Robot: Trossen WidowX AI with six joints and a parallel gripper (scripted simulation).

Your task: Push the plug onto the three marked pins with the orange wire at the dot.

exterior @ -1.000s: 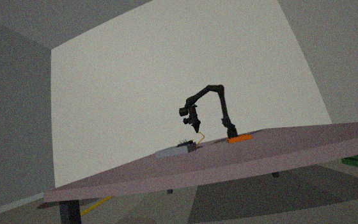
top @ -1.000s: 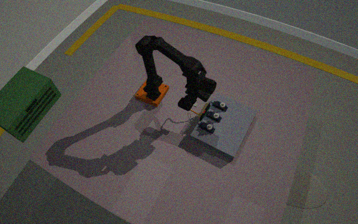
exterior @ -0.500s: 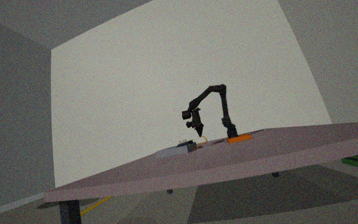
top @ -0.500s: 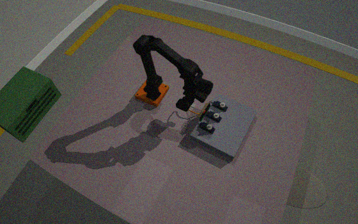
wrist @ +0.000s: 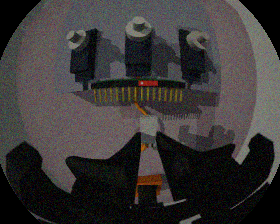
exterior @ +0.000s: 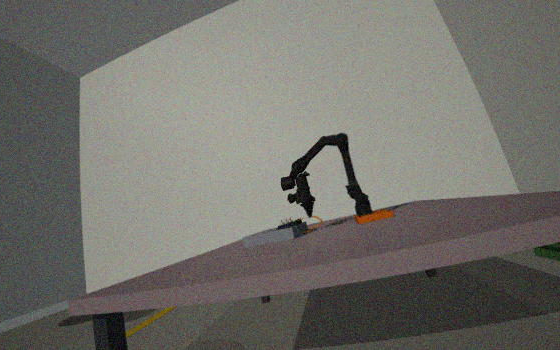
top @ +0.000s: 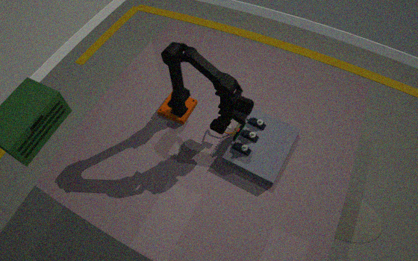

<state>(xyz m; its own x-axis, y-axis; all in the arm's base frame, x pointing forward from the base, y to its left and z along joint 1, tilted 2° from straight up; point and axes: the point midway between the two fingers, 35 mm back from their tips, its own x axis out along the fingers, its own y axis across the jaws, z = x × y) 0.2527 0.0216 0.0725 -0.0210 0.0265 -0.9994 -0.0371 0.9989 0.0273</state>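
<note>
The red band lies 60 mm ahead of my gripper tip. The rest, counted from my gripper tip: grey printed holder 220 mm ahead, 50 mm below, 20 mm to the left.
</note>
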